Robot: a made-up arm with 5 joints.
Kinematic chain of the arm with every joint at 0, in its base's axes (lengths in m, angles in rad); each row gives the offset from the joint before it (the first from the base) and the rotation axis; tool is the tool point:
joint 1: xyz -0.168 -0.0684 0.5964 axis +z
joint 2: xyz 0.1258 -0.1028 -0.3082 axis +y
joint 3: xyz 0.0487 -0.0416 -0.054 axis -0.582 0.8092 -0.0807
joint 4: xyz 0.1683 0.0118 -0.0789 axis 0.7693 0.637 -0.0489
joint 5: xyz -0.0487 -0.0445 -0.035 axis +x
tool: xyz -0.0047 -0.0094 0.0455
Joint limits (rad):
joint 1: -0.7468..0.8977
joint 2: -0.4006..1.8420
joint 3: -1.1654..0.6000
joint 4: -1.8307..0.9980
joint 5: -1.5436..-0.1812
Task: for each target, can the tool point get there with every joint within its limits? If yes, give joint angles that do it. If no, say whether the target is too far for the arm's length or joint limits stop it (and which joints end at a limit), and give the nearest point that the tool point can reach.
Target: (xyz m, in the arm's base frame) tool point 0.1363 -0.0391 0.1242
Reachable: yes | joints 0.7397 0.1607 0.2989 -0.0324 -0.4163
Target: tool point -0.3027 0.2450 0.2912
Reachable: no: joint limits stop it (at a limit: joint 1, joint 2, joint 5) | nearest point -0.3291 -0.1199 0.1933 | short by 0.379 m
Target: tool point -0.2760 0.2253 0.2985
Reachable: no: joint limits stop it (at a limit: joint 1, joint 2, joint 5) | nearest point -0.3252 -0.1201 0.1928 | short by 0.365 m
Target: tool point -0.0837 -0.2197 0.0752
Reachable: yes | joints -0.2168 1.3177 -0.7287 -1.2484 -0.8026
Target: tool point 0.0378 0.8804 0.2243
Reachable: no: too far | nearest point 0.1475 0.1433 0.2679 | short by 0.746 m
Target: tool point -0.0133 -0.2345 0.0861
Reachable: yes | joints 0.1365 0.7670 0.3068 0.0931 -0.3920
